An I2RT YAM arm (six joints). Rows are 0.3 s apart.
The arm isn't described. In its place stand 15 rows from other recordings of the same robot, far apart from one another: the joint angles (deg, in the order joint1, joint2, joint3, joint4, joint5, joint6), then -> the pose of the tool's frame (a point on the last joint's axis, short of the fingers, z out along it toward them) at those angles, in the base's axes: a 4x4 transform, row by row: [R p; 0 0 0 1], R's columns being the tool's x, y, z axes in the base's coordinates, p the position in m.
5.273, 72.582, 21.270, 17.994, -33.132, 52.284 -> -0.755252 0.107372 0.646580 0.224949; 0.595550 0.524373 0.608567 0.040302; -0.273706 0.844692 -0.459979 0.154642; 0 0 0 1
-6.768, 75.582, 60.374, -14.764, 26.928, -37.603 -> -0.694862 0.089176 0.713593 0.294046; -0.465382 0.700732 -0.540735 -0.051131; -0.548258 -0.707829 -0.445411 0.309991; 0 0 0 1
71.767, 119.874, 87.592, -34.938, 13.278, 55.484 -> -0.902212 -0.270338 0.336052 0.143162; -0.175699 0.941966 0.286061 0.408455; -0.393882 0.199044 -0.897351 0.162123; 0 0 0 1
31.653, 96.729, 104.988, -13.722, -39.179, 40.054 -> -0.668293 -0.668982 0.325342 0.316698; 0.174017 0.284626 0.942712 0.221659; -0.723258 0.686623 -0.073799 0.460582; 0 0 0 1
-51.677, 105.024, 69.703, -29.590, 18.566, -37.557 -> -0.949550 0.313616 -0.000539 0.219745; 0.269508 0.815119 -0.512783 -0.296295; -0.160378 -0.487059 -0.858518 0.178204; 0 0 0 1
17.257, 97.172, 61.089, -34.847, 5.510, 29.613 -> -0.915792 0.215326 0.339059 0.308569; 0.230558 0.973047 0.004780 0.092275; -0.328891 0.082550 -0.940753 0.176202; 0 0 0 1
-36.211, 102.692, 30.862, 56.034, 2.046, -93.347 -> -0.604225 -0.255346 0.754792 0.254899; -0.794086 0.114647 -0.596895 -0.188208; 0.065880 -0.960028 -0.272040 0.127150; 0 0 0 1
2.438, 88.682, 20.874, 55.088, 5.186, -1.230 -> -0.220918 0.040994 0.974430 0.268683; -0.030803 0.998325 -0.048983 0.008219; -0.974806 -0.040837 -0.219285 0.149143; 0 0 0 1
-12.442, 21.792, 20.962, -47.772, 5.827, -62.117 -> -0.589978 -0.516576 0.620545 0.090099; -0.770317 0.590414 -0.240879 -0.023580; -0.241946 -0.620130 -0.746258 0.185877; 0 0 0 1
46.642, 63.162, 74.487, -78.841, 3.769, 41.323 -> -0.944067 -0.113018 0.309782 0.119200; -0.040106 0.971812 0.232322 0.122828; -0.327306 0.206903 -0.921988 0.354811; 0 0 0 1
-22.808, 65.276, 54.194, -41.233, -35.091, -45.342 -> -0.507935 -0.523665 0.683942 0.214964; -0.417796 0.844117 0.336024 -0.068196; -0.753292 -0.115070 -0.647542 0.283476; 0 0 0 1
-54.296, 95.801, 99.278, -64.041, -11.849, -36.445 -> -0.845988 0.290005 0.447438 0.204991; 0.180922 0.945497 -0.270744 -0.272708; -0.501568 -0.148095 -0.852348 0.356107; 0 0 0 1
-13.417, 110.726, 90.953, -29.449, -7.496, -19.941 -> -0.742610 -0.112862 0.660146 0.424853; -0.170478 0.985085 -0.023358 -0.096573; -0.647663 -0.129886 -0.750774 0.251233; 0 0 0 1
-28.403, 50.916, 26.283, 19.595, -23.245, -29.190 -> -0.111936 0.041983 0.992828 0.189264; -0.448912 0.889211 -0.088214 -0.086375; -0.886537 -0.455566 -0.080688 0.261476; 0 0 0 1
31.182, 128.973, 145.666, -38.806, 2.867, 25.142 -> -0.494396 -0.295403 0.817502 0.432945; 0.196784 0.878029 0.436282 0.259934; -0.846669 0.376567 -0.375963 0.405351; 0 0 0 1
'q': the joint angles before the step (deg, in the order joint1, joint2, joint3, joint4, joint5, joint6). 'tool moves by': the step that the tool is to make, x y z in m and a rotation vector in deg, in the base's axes. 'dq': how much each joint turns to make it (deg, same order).
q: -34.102, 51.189, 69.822, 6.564, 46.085, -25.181
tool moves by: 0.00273, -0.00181, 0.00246, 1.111, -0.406, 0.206
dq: 0.065, 0.996, 1.518, -1.960, 0.347, 1.595
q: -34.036, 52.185, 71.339, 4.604, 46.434, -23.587
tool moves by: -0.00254, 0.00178, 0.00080, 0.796, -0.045, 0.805
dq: -0.064, -0.417, 0.710, -2.546, -0.532, 1.401
